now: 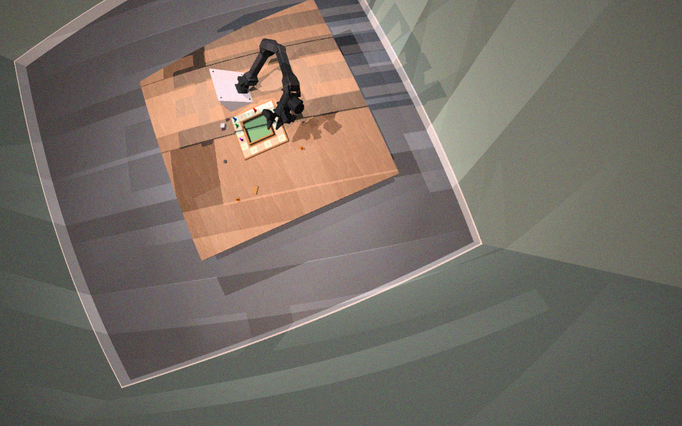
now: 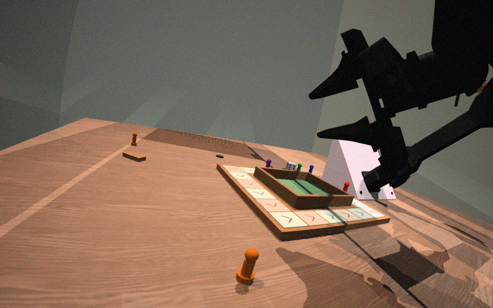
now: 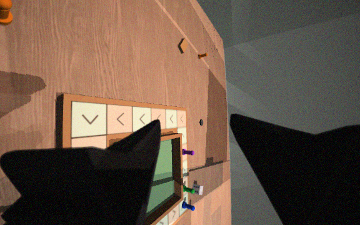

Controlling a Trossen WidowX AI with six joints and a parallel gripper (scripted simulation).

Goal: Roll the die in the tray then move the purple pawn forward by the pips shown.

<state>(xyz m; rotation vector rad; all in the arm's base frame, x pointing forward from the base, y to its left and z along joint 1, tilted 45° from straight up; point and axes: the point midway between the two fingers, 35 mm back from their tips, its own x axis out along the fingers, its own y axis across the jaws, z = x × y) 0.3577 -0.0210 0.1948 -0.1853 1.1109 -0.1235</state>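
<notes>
Now: gripper tip 290 mm to the left of the white die, 220 mm past it and 150 mm above it. From my gripper tip the other things lie so: purple pawn (210 mm to the right, 130 mm below, 90 mm behind); then red pawn (220 mm behind, 130 mm below, 70 mm to the right); then green pawn (200 mm to the right, 180 mm behind, 130 mm below).
</notes>
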